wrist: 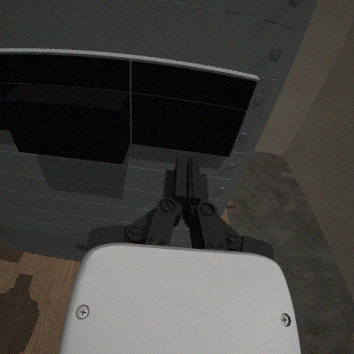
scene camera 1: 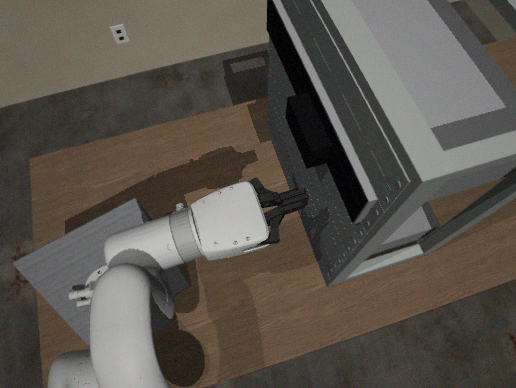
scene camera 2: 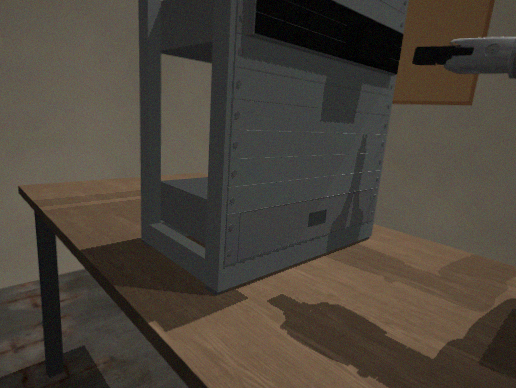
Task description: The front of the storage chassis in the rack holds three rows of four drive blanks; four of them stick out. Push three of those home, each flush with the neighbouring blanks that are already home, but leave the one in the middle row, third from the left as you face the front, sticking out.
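Frame: origin at the arm's base, x back, y up, z left, level; metres.
Where they show: gripper, fingertip midpoint: (wrist: 184, 168) (scene camera 1: 306, 196) (scene camera 2: 415, 56).
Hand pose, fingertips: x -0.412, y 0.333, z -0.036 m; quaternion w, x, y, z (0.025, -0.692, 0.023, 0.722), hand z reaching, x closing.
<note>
After its pixels a point has its place.
The storage chassis (scene camera 1: 345, 187) @(x -0.471, y 0.343, z -0.043 m) (scene camera 2: 320, 27) @(x -0.464, y 0.344, z 0.205 m) (wrist: 192, 80) @(x -0.471, y 0.382, z -0.033 m) has a black front under a pale top edge. One black drive blank (scene camera 1: 307, 132) @(x -0.440, y 0.363, z 0.054 m) (wrist: 70, 125) @(x -0.433, y 0.343, z 0.064 m) sticks far out in the middle row, third column from the left. The blanks showing in the right-hand column look flush in the wrist view. The protruding blank hides the bottom-row blank of its column; the far-left columns are out of the wrist view or too dark to judge. My gripper (scene camera 1: 304, 197) @(x -0.412, y 0.333, z -0.036 m) (scene camera 2: 416, 56) @(x -0.412, y 0.333, z -0.036 m) (wrist: 184, 168) @(x -0.412, y 0.333, z -0.036 m) is shut and empty, its fingertips in front of the right-hand column, apart from the chassis.
The grey rack (scene camera 1: 425, 167) @(x -0.501, y 0.503, z -0.106 m) (scene camera 2: 217, 150) @(x -0.493, y 0.138, z 0.383 m) stands on the wooden table (scene camera 1: 280, 320) @(x -0.354, y -0.104, z -0.166 m) (scene camera 2: 240, 345) @(x -0.358, y -0.104, z 0.426 m). Flat panels with screws lie below the chassis. The protruding blank stands just left of my fingers in the wrist view. A wall rises beyond the table.
</note>
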